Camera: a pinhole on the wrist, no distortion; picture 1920 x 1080 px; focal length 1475.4 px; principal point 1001.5 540.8 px. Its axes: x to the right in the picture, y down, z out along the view. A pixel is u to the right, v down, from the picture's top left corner.
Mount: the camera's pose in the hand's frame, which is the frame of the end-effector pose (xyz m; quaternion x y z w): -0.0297 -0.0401 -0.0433 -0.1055 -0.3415 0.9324 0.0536
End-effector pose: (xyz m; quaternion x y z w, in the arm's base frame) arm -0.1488 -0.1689 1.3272 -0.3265 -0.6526 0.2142 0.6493
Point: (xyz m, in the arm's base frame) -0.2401 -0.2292 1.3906
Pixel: 321 134
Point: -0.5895 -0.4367 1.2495
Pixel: 1409 46
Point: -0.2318 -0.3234 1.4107
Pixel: 864 923
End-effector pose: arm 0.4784 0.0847 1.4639 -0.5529 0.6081 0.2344 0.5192
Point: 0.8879 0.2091 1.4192
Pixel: 350 579
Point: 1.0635 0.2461 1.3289
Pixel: 181 591
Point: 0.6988 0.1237 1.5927
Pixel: 1110 1023
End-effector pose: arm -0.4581 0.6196 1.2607 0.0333 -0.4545 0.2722 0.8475
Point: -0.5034 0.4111 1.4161
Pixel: 399 299
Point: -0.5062 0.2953 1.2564
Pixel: 1335 794
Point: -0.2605 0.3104 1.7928
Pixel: outside the picture
